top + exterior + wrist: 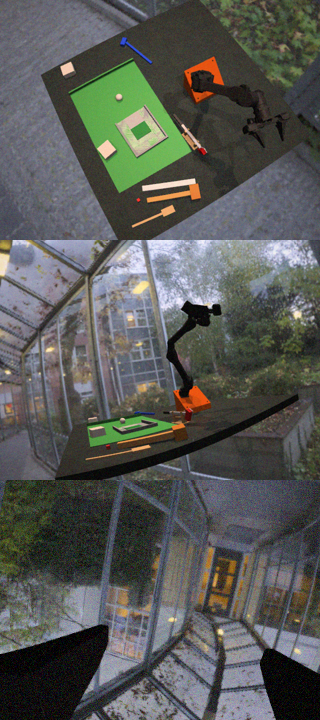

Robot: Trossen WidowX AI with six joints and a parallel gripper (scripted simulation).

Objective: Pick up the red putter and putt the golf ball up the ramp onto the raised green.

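Right now my gripper tip is 51 cm above the red putter, 30 cm to the left of it and 19 cm short of it. Also, from my gripper tip: white bar 56 cm below, 41 cm ahead, 8 cm to the right; wooden stand 53 cm below, 28 cm to the right, 19 cm ahead; red cube 60 cm ahead, 56 cm below, 7 cm to the right.
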